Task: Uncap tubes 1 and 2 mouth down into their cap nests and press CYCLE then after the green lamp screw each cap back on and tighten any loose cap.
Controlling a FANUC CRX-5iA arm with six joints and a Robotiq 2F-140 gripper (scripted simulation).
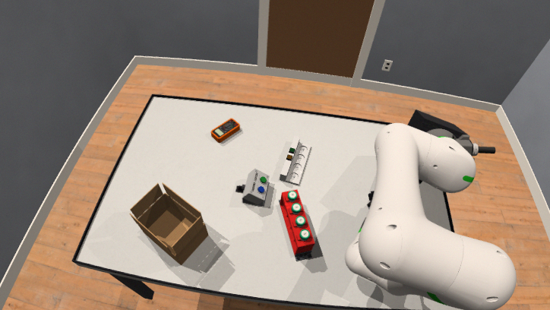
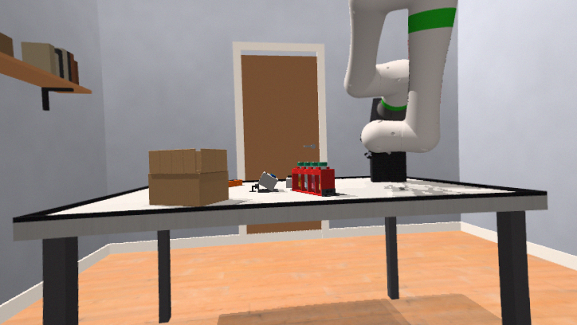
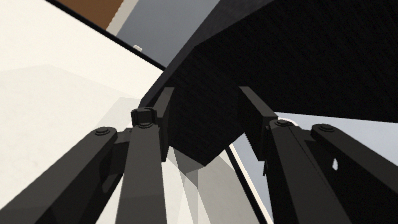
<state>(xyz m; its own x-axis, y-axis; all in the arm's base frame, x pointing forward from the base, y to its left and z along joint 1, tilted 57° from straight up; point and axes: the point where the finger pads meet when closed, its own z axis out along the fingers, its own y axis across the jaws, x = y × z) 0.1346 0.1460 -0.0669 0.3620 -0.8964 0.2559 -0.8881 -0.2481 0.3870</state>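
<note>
My gripper is now 30 cm short of the cap 1, 26 cm to the right of it and 5 cm above it. The rest, counted from my hand: cap 2 (32 cm ahead, 21 cm to the left, 5 cm below); cap 3 (35 cm ahead, 17 cm to the left, 5 cm below); cap 4 (37 cm ahead, 12 cm to the left, 5 cm below).
</note>
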